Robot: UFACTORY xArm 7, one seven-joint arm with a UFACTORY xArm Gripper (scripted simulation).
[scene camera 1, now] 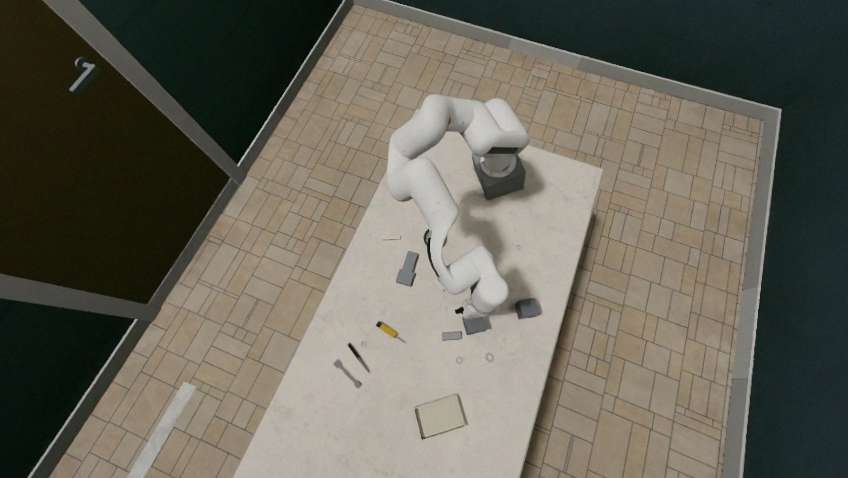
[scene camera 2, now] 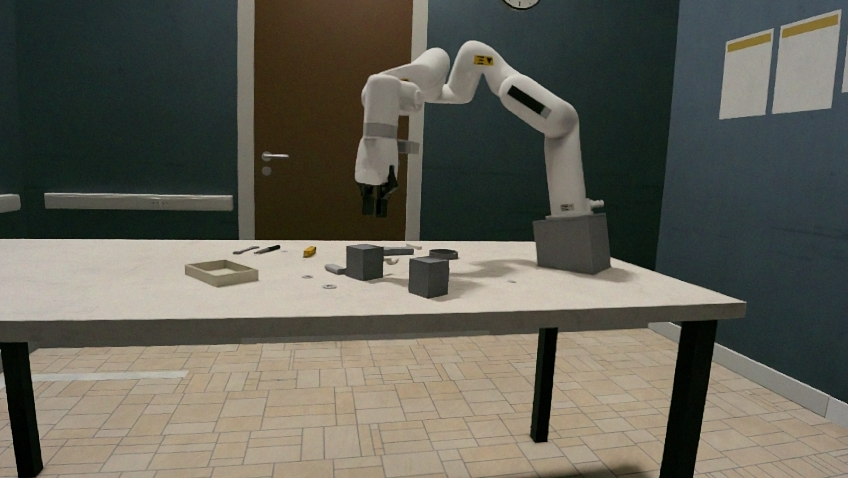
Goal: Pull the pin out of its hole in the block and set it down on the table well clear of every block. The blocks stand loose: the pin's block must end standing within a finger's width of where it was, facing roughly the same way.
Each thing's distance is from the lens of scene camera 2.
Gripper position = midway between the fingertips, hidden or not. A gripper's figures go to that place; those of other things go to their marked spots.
my gripper [scene camera 2: 373, 215]: 109 cm
shallow beige tray [scene camera 2: 231, 272]: 115 cm
dark grey block [scene camera 2: 364, 262]: 105 cm
